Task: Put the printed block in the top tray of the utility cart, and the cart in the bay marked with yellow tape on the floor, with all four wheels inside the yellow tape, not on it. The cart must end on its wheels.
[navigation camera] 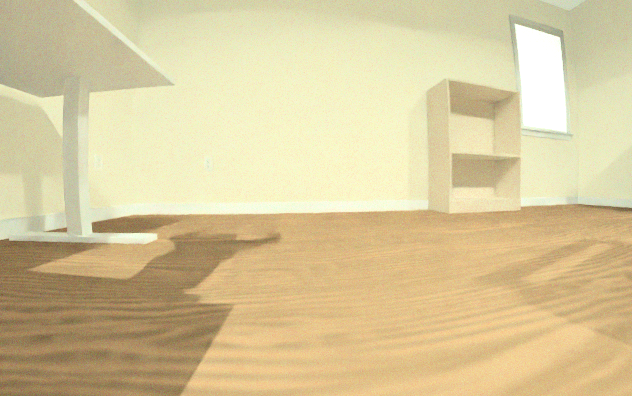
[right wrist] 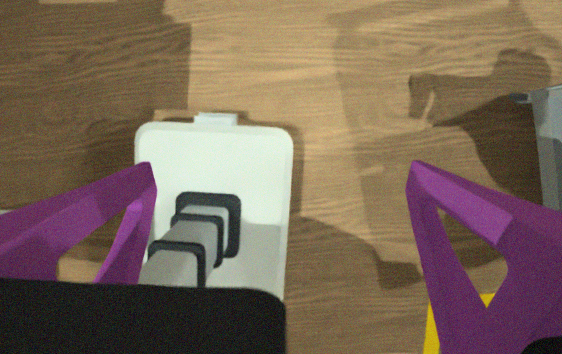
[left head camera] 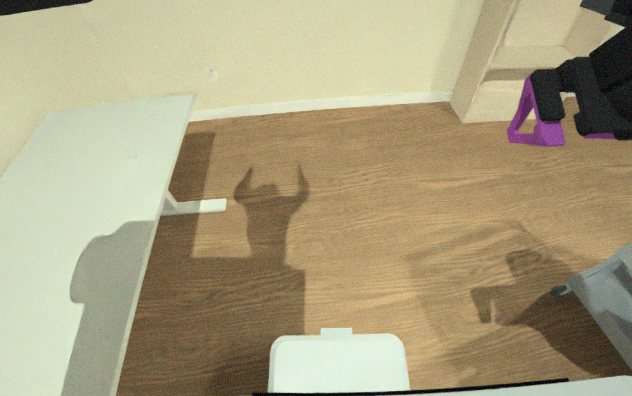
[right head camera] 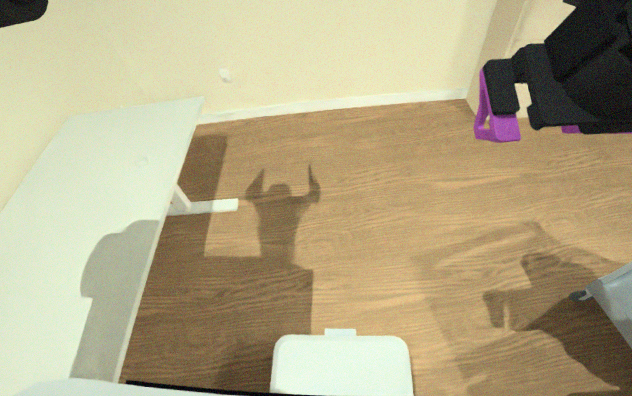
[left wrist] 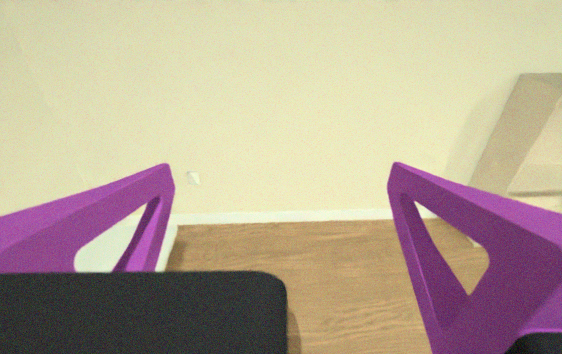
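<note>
Part of the grey utility cart point(left head camera: 611, 295) point(right head camera: 616, 299) point(right wrist: 551, 145) shows at the right edge of both head views and the right wrist view, with a small dark part sticking out at its corner. A piece of yellow tape point(right wrist: 430, 327) shows on the floor low in the right wrist view, partly behind a finger. The printed block cannot be made out. My left gripper point(left wrist: 280, 175) is open and empty, facing the wall. My right gripper point(right wrist: 281, 175) point(left head camera: 572, 136) point(right head camera: 545, 132) is open and empty, up in the air above my white base.
A white table point(left head camera: 100, 165) point(right head camera: 110, 170) point(navigation camera: 120, 55) stands at the left; a faint pale mark shows on its top. Its foot point(left head camera: 212, 205) point(navigation camera: 120, 238) reaches out over the floor. A beige shelf unit point(navigation camera: 438, 150) point(left head camera: 470, 85) stands by the far wall.
</note>
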